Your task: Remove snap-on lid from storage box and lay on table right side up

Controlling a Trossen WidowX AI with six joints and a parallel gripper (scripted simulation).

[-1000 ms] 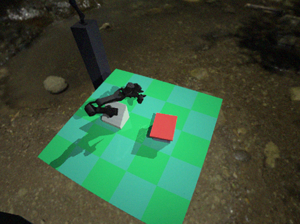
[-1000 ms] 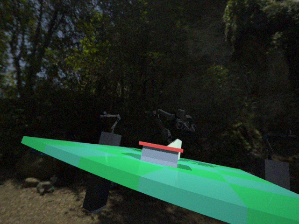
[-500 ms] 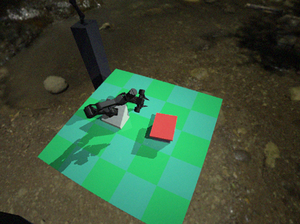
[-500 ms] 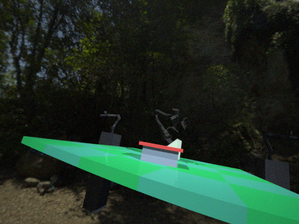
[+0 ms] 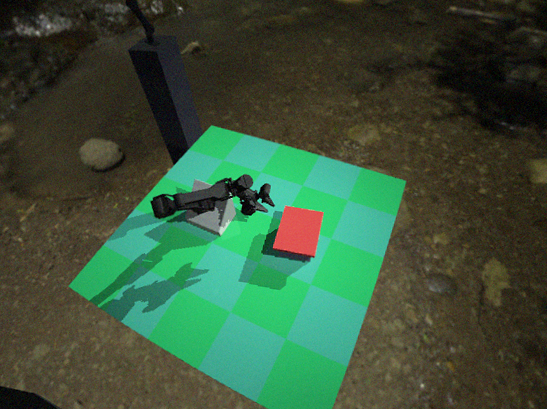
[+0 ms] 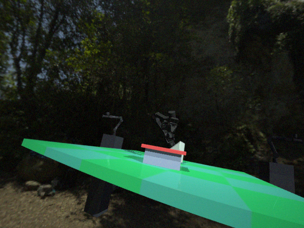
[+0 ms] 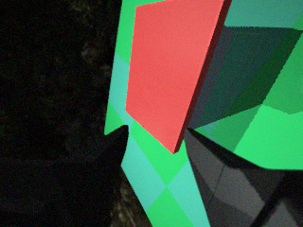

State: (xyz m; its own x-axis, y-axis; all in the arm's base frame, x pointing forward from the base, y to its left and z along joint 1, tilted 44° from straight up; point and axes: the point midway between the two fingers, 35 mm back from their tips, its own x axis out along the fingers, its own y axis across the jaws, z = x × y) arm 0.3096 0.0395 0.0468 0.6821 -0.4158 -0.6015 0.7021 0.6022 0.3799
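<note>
The red lid is 13 cm ahead of my gripper tip, 1 cm to the right of it and 10 cm below it. Also, from my gripper tip: storage box: 13 cm ahead, 1 cm to the right, 15 cm below.
</note>
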